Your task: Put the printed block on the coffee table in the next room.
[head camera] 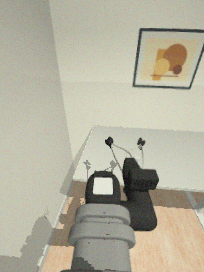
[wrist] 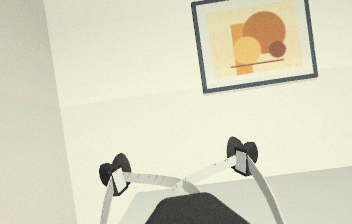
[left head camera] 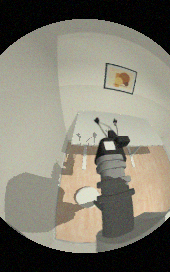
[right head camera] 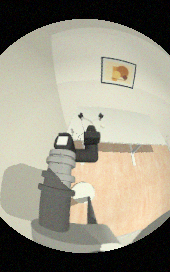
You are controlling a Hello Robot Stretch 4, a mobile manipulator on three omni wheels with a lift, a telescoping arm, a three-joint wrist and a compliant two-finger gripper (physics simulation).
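Note:
My gripper [head camera: 125,142] [left head camera: 106,121] [right head camera: 91,116] [wrist: 178,157] is open, its two dark fingertips wide apart with no object between them. It points toward the far wall, over the white table [head camera: 175,155] [left head camera: 145,132] [right head camera: 125,125] [wrist: 310,195]. Shadows of the fingers fall on the left part of the table top in the head view. The printed block does not show in these views. I cannot tell whether this table is the coffee table.
A wall [head camera: 27,125] [left head camera: 30,125] runs close along the left. A framed picture [head camera: 170,59] [left head camera: 120,78] [right head camera: 118,73] [wrist: 255,45] hangs on the far wall. A round white object [left head camera: 87,195] [right head camera: 84,191] is low near the arm, above wooden floor. Table legs show below the table's near edge.

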